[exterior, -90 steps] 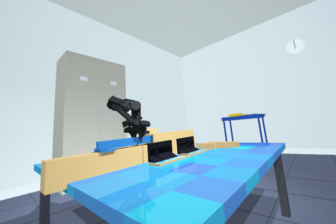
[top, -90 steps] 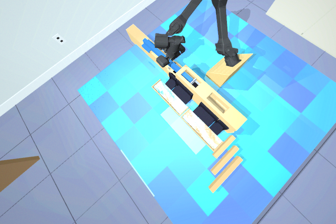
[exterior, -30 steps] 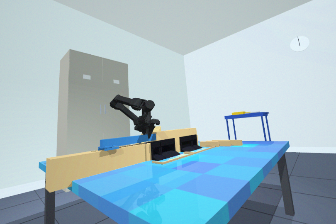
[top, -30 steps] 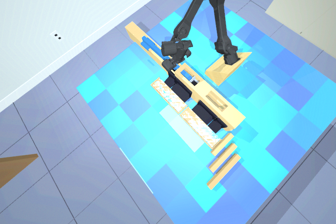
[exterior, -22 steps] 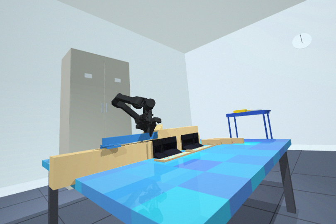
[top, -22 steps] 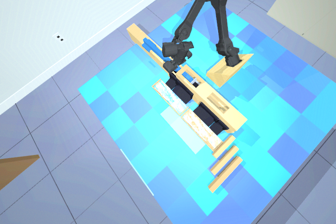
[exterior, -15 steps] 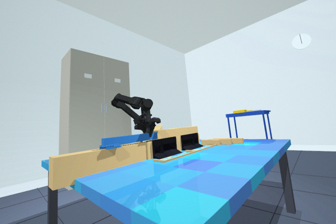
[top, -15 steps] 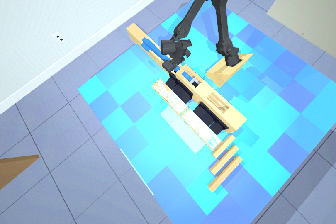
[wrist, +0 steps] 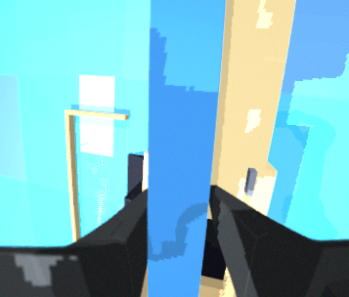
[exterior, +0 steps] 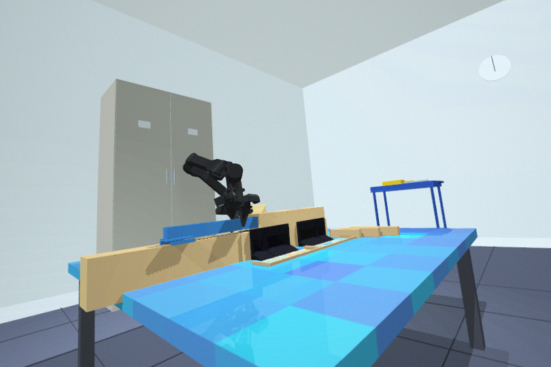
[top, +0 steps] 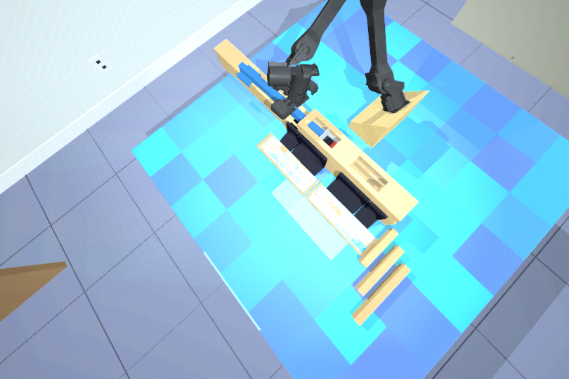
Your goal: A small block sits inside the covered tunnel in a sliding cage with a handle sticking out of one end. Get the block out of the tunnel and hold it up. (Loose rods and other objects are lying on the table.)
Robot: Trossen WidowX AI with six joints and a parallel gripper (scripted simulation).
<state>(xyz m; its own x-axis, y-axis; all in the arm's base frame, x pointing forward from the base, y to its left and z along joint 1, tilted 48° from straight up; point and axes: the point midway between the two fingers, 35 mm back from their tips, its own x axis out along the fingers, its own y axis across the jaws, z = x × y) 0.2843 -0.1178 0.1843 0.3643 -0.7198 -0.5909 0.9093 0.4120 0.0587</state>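
Now: the tan tunnel 10 mm ahead of my gripper tip, 50 mm to the left of it and 40 mm below it. Round my gripper tip: small red block (40 mm behind, 210 mm to the left).
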